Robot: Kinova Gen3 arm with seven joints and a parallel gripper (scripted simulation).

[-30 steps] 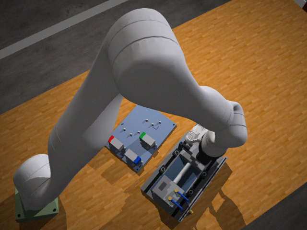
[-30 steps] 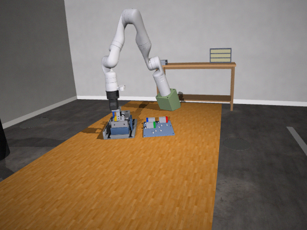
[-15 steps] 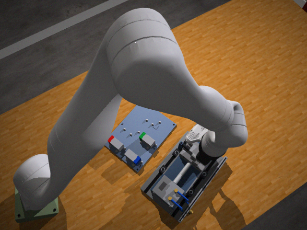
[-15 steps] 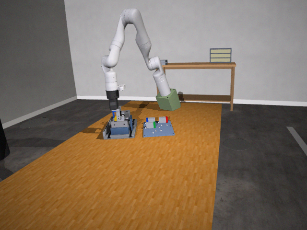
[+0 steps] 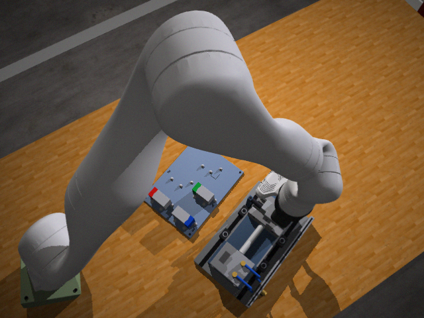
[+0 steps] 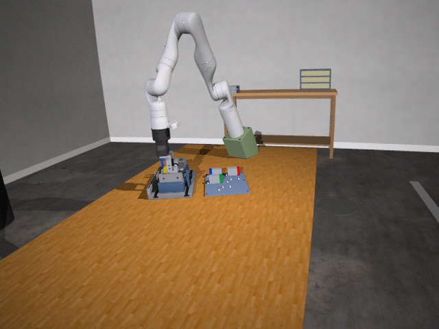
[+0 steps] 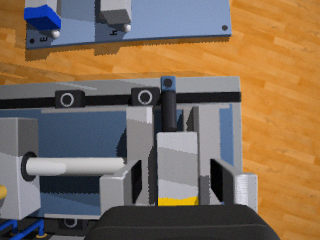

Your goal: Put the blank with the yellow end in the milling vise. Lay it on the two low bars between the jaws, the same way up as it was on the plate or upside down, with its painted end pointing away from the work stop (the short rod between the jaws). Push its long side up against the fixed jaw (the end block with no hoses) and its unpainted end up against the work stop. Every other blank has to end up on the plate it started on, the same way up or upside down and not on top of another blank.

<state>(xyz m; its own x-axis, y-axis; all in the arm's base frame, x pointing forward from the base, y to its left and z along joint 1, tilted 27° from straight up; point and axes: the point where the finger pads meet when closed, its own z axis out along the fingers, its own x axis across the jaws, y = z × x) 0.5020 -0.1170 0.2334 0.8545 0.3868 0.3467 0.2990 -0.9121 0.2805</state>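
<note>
Now: hand 30 mm above the yellow-ended blank. The rest, counted from my hand: moving jaw 50 mm below, 30 mm behind, 10 mm to the right; then dark work stop 40 mm to the left, 40 mm below, 20 mm behind; then fixed jaw 50 mm below, 20 mm ahead, 10 mm to the left.
</note>
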